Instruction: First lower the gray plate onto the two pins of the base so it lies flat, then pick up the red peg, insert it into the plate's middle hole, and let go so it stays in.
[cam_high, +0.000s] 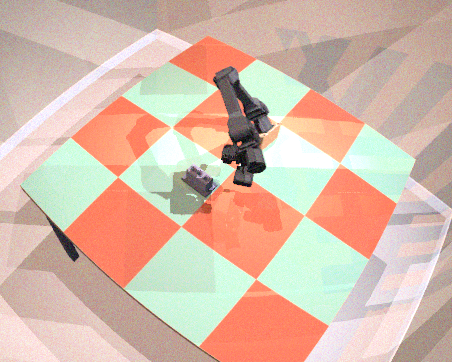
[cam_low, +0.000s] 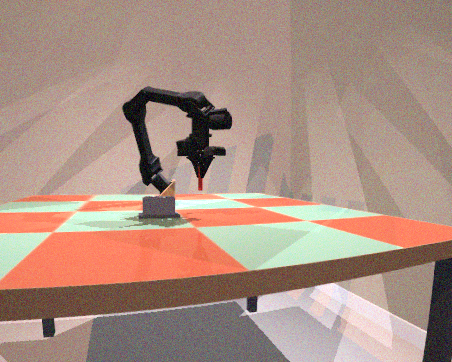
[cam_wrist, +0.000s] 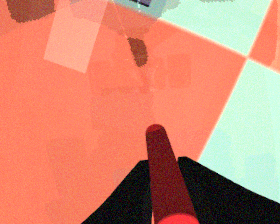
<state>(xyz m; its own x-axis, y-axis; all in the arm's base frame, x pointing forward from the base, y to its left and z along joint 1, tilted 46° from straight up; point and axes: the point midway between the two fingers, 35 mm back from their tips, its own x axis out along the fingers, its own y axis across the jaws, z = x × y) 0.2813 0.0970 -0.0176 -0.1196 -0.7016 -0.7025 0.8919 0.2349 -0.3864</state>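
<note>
Now: the gray plate 70 mm ahead of my gripper tip, 140 mm to the right of it and 70 mm below it. Round my gripper tip: red peg (right at my gripper tip); flat base (70 mm ahead, 140 mm to the right, 110 mm below).
</note>
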